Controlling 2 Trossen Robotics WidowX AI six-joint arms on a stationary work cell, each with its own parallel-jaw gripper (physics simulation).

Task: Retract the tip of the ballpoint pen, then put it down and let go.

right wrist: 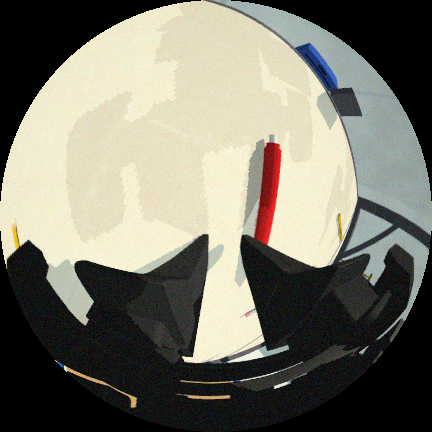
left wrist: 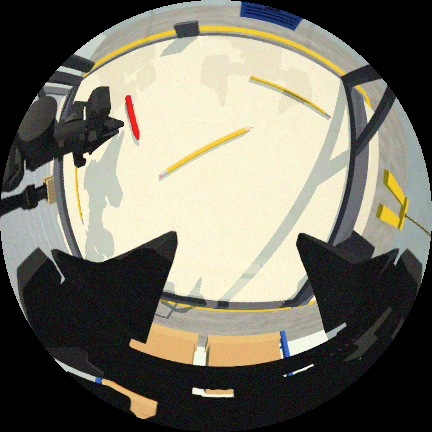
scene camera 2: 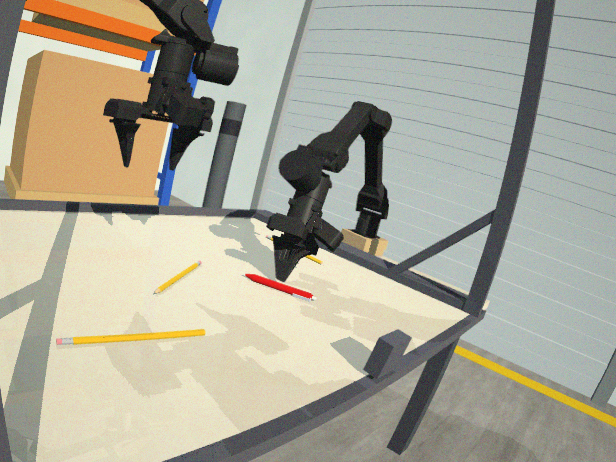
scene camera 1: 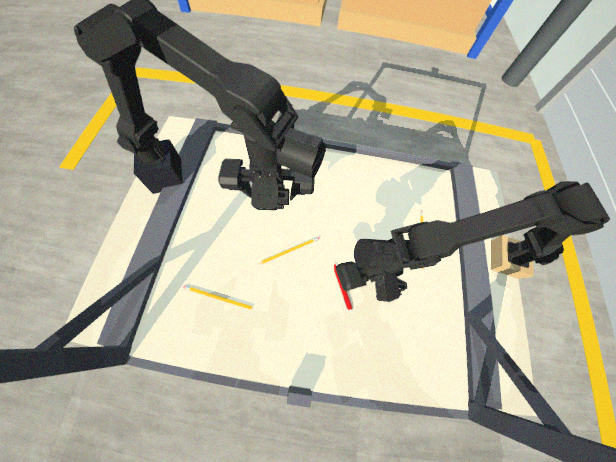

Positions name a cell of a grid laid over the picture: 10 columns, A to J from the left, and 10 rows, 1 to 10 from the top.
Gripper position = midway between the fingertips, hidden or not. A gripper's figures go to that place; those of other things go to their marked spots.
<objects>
My left gripper (scene camera 2: C4) is 0.65 m from the lens. My right gripper (scene camera 2: E7): 0.74 m from the lens.
</objects>
